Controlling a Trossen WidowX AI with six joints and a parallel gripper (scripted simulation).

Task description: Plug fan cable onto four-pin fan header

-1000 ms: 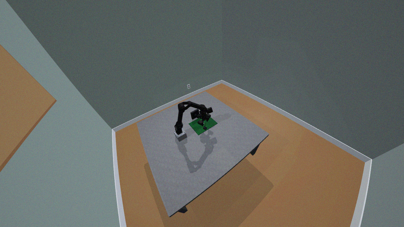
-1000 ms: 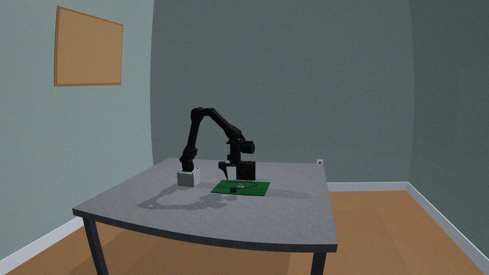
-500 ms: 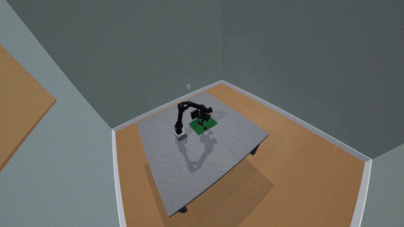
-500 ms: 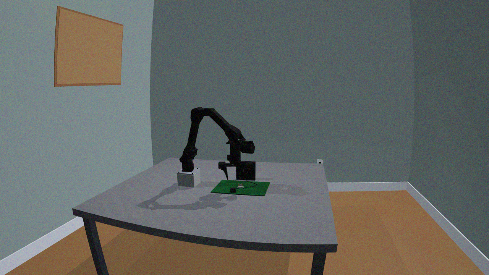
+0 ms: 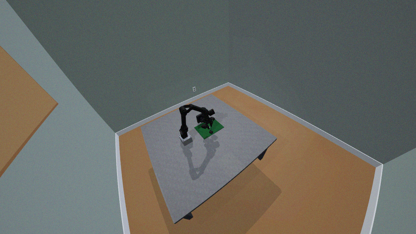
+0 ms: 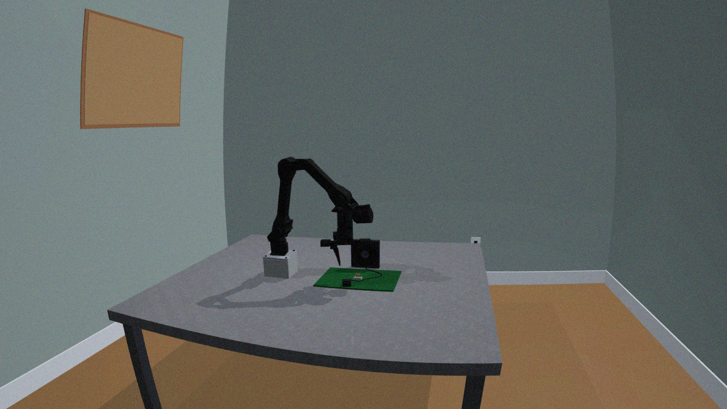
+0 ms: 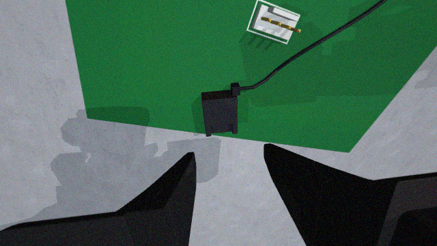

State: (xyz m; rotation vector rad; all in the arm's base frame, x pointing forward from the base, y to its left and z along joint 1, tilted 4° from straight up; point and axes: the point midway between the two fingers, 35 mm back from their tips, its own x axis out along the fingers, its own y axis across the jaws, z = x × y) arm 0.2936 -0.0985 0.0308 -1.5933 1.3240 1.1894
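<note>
Right now the black plug is 7 cm below my gripper tip and 1 cm to the right of it. The rest, counted from my gripper tip: green board: 9 cm below, 8 cm to the left, 4 cm ahead; white four-pin fan header: 8 cm below, 7 cm to the left, 3 cm ahead; fan: 24 cm to the left, 5 cm ahead, 2 cm below.
</note>
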